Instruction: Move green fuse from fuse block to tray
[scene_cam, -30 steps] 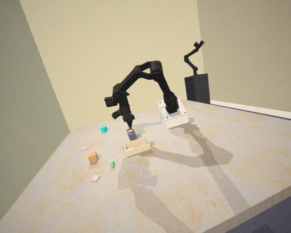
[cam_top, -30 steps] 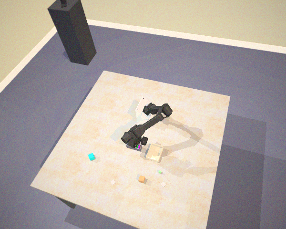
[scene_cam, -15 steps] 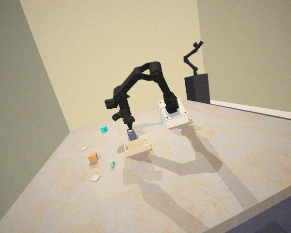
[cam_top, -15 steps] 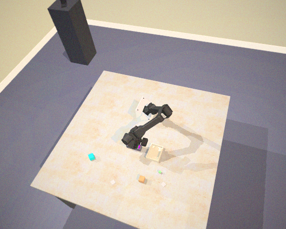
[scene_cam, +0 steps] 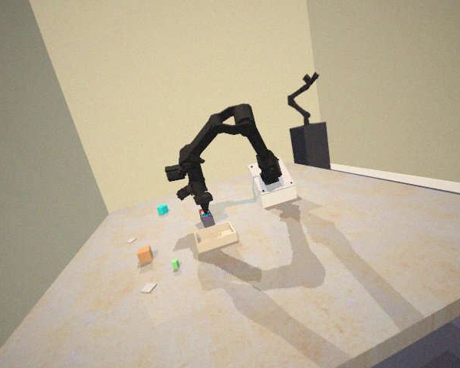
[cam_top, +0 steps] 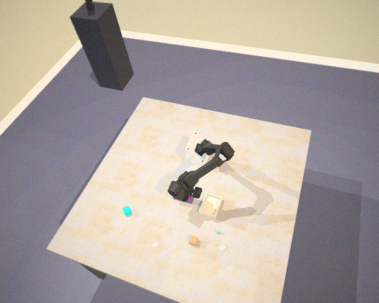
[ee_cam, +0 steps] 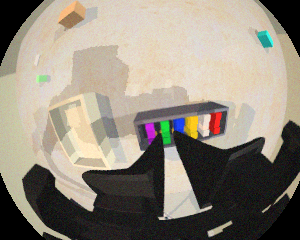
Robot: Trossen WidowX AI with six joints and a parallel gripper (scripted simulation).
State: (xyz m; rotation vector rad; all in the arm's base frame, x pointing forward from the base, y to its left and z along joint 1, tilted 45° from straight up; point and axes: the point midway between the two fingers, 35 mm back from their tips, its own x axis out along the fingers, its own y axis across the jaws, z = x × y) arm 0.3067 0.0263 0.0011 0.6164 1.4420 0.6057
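My gripper tip is 2 cm above the green fuse. Also, from my gripper tip: orange cube: 24 cm ahead, 12 cm to the left, 3 cm below; beige tray: 15 cm to the left, 4 cm below; small green block: 14 cm ahead, 23 cm to the left, 3 cm below.
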